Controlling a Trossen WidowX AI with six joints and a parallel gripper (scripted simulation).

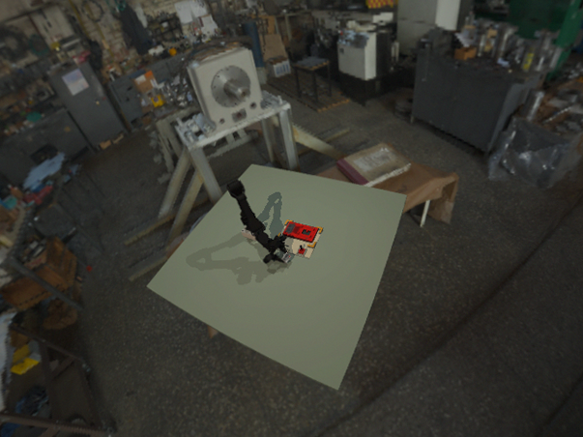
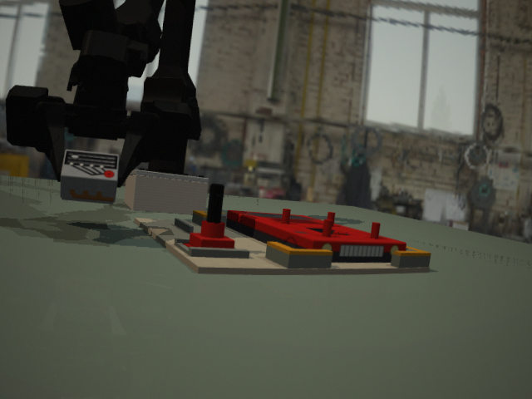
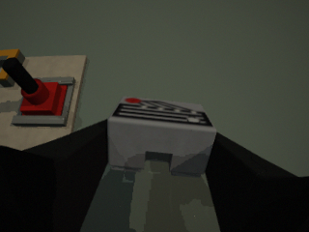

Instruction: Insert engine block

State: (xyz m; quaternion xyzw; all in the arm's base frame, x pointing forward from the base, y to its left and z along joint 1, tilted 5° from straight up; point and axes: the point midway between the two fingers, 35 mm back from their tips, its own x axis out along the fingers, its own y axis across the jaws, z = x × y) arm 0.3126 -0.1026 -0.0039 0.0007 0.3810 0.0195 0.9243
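My gripper tip is now 1 cm past the engine block. The rest, counted from my gripper tip: black post (11 cm to the left, 3 cm ahead, 2 cm below).
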